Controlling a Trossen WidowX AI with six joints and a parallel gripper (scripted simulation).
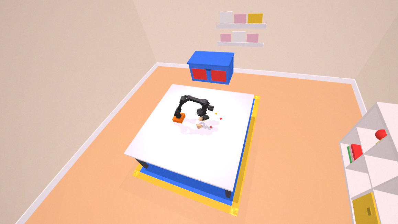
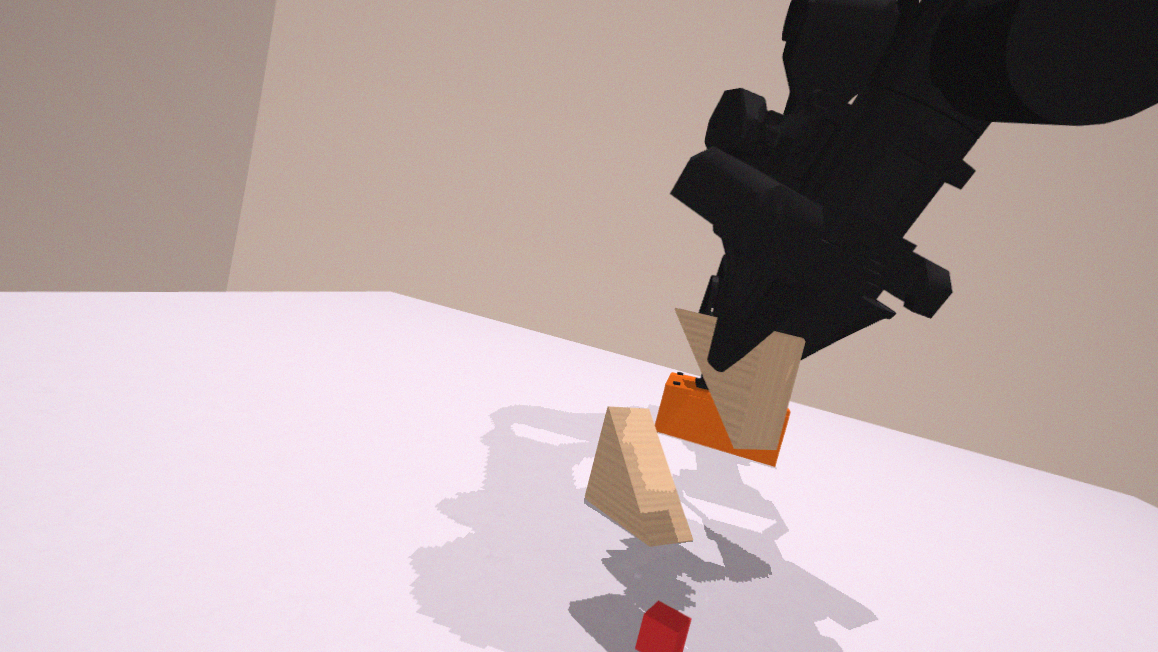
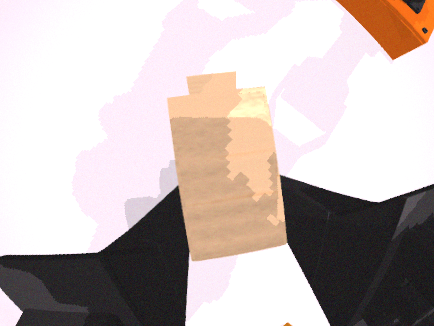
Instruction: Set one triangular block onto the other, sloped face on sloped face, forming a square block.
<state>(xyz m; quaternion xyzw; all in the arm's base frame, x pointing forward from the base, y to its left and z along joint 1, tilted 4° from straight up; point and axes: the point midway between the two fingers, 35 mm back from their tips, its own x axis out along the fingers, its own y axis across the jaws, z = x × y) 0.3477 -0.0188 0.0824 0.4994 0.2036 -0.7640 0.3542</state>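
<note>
The red cube lies 110 mm below my gripper tip, 100 mm ahead of it and 10 mm to the right of it.
</note>
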